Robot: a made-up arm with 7 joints.
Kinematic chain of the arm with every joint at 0, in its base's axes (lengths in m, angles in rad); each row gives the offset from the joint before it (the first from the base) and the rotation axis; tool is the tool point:
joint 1: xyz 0 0 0.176 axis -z
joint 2: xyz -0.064 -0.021 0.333 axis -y
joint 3: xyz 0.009 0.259 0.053 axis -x
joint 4: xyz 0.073 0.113 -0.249 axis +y
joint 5: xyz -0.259 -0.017 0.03 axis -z
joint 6: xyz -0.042 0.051 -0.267 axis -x
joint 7: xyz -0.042 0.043 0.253 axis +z
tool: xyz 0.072 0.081 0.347
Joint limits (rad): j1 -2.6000..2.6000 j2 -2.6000..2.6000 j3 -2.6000..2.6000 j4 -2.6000..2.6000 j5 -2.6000..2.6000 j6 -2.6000..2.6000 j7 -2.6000..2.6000
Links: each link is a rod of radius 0.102 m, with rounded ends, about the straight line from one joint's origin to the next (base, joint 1, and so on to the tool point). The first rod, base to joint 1, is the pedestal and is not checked.
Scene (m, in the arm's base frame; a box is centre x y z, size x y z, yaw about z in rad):
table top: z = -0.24
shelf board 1: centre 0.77 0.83 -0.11 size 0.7 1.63 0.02 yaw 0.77
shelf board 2: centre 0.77 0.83 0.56 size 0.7 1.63 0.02 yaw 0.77
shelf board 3: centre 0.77 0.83 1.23 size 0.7 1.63 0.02 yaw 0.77
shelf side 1: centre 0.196 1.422 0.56 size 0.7 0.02 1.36 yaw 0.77
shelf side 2: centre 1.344 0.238 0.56 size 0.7 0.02 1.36 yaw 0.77
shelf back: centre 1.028 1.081 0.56 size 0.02 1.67 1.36 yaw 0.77
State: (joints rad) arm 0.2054 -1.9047 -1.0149 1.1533 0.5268 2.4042 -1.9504
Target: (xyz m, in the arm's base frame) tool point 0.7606 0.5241 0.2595
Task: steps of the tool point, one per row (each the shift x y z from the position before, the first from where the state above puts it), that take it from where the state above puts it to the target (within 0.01 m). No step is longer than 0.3 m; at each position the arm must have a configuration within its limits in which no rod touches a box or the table.
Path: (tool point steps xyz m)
1: -0.1375 -0.0325 0.0194
2: -0.1162 -0.0747 0.0162
3: -0.0801 -0.1136 -0.0012
4: -0.0374 -0.1392 -0.0344
5: 0.1711 -0.0070 -0.2108
6: 0.0920 -0.0947 -0.2379
7: -0.0007 -0.1691 -0.2098
8: 0.0682 0.1211 -0.0055
9: 0.0643 0.0959 -0.0036
10: 0.0638 0.0666 -0.0015
11: 0.0660 0.0350 0.0020
12: 0.0695 0.0032 0.0086

